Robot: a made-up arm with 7 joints.
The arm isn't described. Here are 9 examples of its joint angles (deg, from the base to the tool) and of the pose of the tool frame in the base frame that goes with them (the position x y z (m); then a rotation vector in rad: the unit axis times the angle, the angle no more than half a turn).
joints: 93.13 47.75 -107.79 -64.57 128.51 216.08 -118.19
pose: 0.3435 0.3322 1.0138 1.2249 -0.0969 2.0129
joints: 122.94 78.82 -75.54 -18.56 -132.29 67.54 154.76
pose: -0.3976 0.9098 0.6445 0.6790 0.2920 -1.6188
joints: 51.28 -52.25 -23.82 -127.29 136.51 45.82 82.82
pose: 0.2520 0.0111 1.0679 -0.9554 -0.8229 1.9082
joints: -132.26 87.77 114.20 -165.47 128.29 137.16 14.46
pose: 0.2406 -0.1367 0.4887 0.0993 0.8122 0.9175
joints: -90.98 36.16 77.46 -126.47 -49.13 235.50 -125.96
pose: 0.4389 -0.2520 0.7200 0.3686 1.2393 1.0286
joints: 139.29 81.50 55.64 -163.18 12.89 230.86 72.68
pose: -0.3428 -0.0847 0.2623 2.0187 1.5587 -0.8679
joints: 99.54 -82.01 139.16 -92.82 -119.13 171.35 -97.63
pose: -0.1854 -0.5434 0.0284 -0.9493 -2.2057 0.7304
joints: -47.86 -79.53 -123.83 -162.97 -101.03 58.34 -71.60
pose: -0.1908 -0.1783 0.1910 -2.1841 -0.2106 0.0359
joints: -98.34 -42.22 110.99 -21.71 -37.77 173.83 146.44
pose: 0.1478 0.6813 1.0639 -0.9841 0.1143 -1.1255
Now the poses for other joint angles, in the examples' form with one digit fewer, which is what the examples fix.
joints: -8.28 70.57 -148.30 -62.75 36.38 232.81 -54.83
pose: 0.559 -0.208 0.971 -0.205 0.752 -0.021
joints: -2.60 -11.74 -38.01 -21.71 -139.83 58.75 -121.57
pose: -0.106 -0.133 1.447 2.182 -1.010 -1.435
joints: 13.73 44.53 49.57 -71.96 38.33 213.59 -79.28
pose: 0.637 0.410 0.753 -1.945 -0.732 -2.043
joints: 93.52 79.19 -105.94 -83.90 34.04 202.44 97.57
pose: 0.380 0.645 0.767 -1.177 0.183 -1.743
